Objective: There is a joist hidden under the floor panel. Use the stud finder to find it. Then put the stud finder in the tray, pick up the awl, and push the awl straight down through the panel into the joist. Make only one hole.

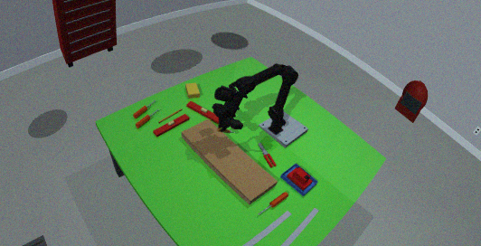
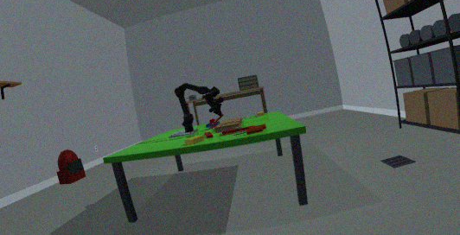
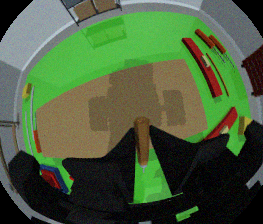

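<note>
My gripper tip is now 5 cm past the awl, 3 cm above it and 1 cm to the right of it. From my gripper tip the other things lie so: stud finder: 44 cm to the left, 19 cm behind, 6 cm below; blue tray: 42 cm to the left, 19 cm behind, 9 cm below.
</note>
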